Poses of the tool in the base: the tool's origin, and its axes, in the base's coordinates. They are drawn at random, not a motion.
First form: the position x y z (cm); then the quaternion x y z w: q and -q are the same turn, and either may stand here.
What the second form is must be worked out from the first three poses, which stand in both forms.
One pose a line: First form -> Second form
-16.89 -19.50 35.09 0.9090 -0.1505 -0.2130 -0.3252 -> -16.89 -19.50 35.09 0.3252 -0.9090 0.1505 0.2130
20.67 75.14 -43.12 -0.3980 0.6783 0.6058 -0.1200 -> 20.67 75.14 -43.12 0.1200 0.3980 -0.6783 -0.6058
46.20 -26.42 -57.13 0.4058 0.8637 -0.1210 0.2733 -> 46.20 -26.42 -57.13 0.2733 0.4058 0.8637 -0.1210
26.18 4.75 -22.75 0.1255 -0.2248 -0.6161 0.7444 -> 26.18 4.75 -22.75 0.7444 0.1255 -0.2248 -0.6161
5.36 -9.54 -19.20 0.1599 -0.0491 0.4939 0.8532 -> 5.36 -9.54 -19.20 0.8532 0.1599 -0.0491 0.4939
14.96 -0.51 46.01 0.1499 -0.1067 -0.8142 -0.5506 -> 14.96 -0.51 46.01 0.5506 -0.1499 0.1067 0.8142
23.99 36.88 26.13 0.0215 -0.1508 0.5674 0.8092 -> 23.99 36.88 26.13 0.8092 0.0215 -0.1508 0.5674
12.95 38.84 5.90 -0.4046 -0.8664 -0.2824 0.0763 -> 12.95 38.84 5.90 0.0763 -0.4046 -0.8664 -0.2824
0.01 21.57 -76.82 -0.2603 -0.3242 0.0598 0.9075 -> 0.01 21.57 -76.82 0.9075 -0.2603 -0.3242 0.0598
